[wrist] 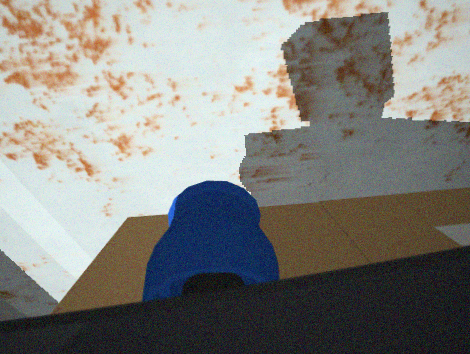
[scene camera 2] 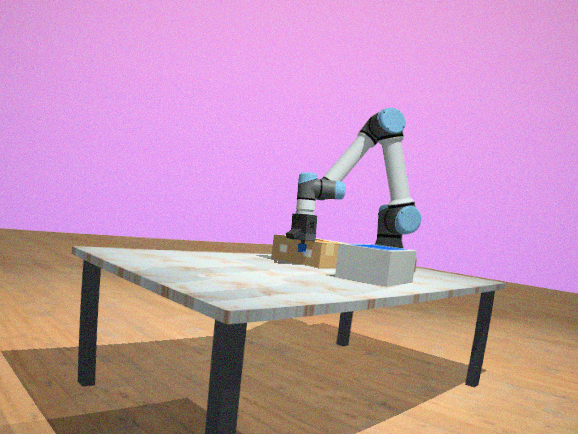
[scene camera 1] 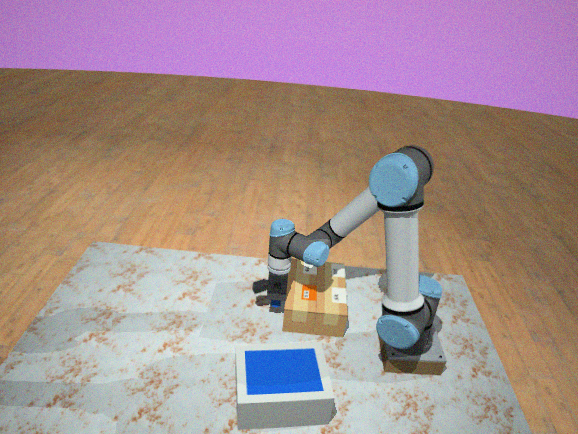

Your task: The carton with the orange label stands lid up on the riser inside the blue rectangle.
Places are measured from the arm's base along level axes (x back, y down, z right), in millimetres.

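Where they show: hand, its tool point: [wrist: 215, 222] [scene camera 2: 301, 251] [scene camera 1: 275, 303].
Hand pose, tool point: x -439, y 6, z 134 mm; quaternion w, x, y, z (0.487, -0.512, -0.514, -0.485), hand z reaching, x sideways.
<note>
Each offset is from my tool point to the top centre of the thing. Level surfaces: height alone.
The carton with the orange label {dx +84, dy -48, dz -6 mm} [scene camera 1: 305, 299] sits at the front left of a tight block of brown cartons [scene camera 1: 326, 292] [scene camera 2: 312, 253] on the table. The other cartons carry white labels. My suction cup [scene camera 1: 275, 303] [scene camera 2: 302, 248] [wrist: 212, 236] points down, low beside the block's left wall, just above the table. Nothing hangs on it. In the wrist view a brown carton wall [wrist: 342, 225] stands right behind the cup. The grey riser {dx +33, dy -65, dz -341 mm} [scene camera 1: 285, 411] [scene camera 2: 373, 268] with the blue rectangle {dx +33, dy -65, dz -341 mm} [scene camera 1: 284, 371] [scene camera 2: 373, 245] on top stands in front of the cartons, with nothing on it.
The arm's base [scene camera 1: 413, 359] is bolted to the table right of the cartons. The marbled table top {dy +55 mm} [scene camera 1: 116, 303] [scene camera 2: 186, 275] [wrist: 113, 95] stretches to the left. The arm's forearm passes over the back of the carton block.
</note>
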